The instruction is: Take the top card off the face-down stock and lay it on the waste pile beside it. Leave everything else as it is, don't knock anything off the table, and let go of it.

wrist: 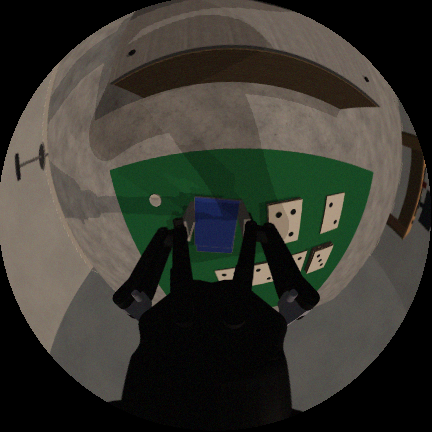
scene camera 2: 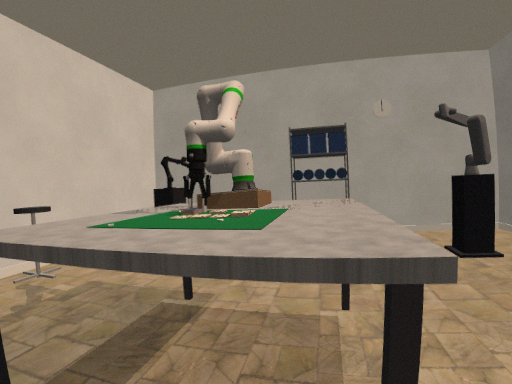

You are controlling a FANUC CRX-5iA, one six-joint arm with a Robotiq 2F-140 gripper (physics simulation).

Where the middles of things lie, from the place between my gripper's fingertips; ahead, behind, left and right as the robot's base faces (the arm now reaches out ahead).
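Scene:
The green mat [scene camera 2: 260,218] is there, and I see that my gripper is 10 mm above it, 120 mm to the right of it and 180 mm short of it.

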